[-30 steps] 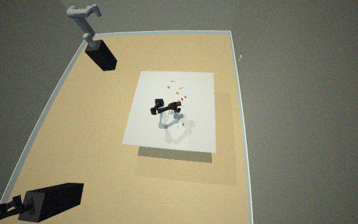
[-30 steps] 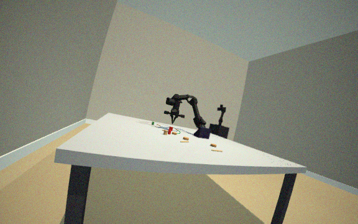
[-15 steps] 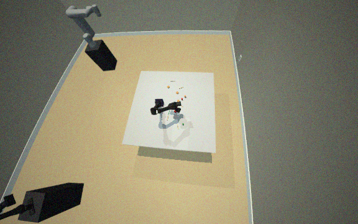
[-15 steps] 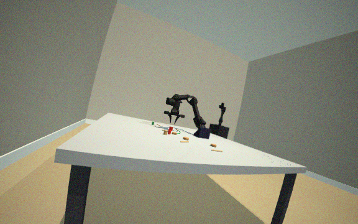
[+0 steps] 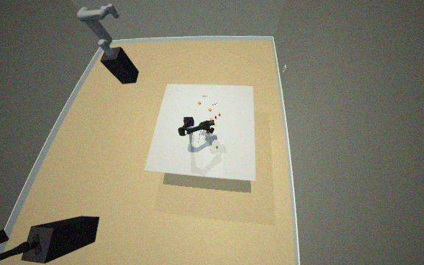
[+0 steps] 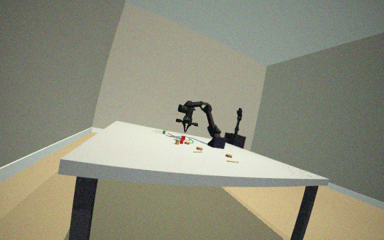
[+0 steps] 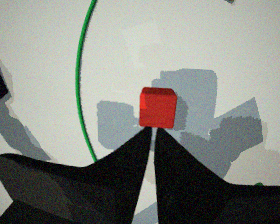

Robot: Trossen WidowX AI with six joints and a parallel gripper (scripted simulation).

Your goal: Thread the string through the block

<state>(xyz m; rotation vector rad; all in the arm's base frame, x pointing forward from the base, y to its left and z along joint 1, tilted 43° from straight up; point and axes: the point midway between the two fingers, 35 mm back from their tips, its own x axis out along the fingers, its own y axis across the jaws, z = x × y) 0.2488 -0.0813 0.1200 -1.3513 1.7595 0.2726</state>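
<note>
My gripper tip is 5 cm above the red block. The rest, counted from my gripper tip: round wooden button (5 cm ahead, 17 cm to the left, 5 cm below); green object (11 cm ahead, 20 cm to the right, 5 cm below).
</note>
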